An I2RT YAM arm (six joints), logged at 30 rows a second.
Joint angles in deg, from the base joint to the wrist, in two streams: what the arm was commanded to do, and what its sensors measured. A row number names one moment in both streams.
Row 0, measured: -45.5, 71.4, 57.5, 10.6, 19.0, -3.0
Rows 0 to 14, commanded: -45.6, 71.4, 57.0, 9.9, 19.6, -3.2; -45.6, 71.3, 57.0, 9.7, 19.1, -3.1; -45.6, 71.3, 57.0, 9.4, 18.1, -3.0; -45.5, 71.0, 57.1, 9.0, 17.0, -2.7; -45.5, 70.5, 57.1, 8.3, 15.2, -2.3; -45.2, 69.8, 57.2, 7.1, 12.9, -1.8; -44.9, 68.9, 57.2, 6.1, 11.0, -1.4; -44.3, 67.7, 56.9, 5.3, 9.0, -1.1; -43.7, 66.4, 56.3, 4.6, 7.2, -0.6; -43.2, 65.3, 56.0, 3.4, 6.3, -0.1; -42.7, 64.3, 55.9, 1.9, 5.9, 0.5; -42.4, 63.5, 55.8, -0.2, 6.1, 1.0; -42.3, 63.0, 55.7, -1.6, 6.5, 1.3; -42.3, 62.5, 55.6, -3.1, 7.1, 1.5; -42.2, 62.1, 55.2, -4.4, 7.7, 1.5
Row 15, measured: -42.4, 62.8, 55.7, 0.9, 8.5, 0.1
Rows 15 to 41, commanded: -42.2, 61.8, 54.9, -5.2, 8.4, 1.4; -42.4, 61.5, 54.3, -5.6, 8.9, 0.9; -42.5, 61.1, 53.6, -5.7, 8.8, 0.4; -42.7, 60.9, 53.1, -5.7, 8.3, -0.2; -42.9, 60.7, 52.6, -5.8, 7.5, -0.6; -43.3, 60.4, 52.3, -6.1, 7.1, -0.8; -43.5, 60.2, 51.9, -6.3, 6.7, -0.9; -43.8, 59.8, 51.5, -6.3, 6.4, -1.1; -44.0, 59.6, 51.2, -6.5, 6.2, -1.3; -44.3, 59.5, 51.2, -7.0, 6.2, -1.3; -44.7, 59.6, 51.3, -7.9, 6.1, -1.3; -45.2, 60.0, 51.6, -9.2, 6.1, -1.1; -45.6, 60.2, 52.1, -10.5, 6.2, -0.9; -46.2, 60.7, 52.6, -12.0, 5.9, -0.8; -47.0, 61.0, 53.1, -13.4, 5.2, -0.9; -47.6, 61.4, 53.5, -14.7, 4.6, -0.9; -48.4, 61.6, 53.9, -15.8, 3.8, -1.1; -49.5, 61.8, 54.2, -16.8, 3.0, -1.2; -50.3, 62.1, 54.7, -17.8, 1.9, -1.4; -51.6, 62.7, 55.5, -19.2, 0.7, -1.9; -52.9, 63.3, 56.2, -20.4, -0.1, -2.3; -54.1, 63.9, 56.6, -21.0, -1.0, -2.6; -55.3, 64.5, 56.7, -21.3, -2.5, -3.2; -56.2, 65.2, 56.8, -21.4, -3.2, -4.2; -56.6, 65.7, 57.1, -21.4, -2.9, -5.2; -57.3, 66.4, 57.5, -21.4, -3.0, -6.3; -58.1, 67.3, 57.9, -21.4, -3.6, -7.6
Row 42, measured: -56.9, 66.0, 57.0, -20.1, -0.6, -3.3
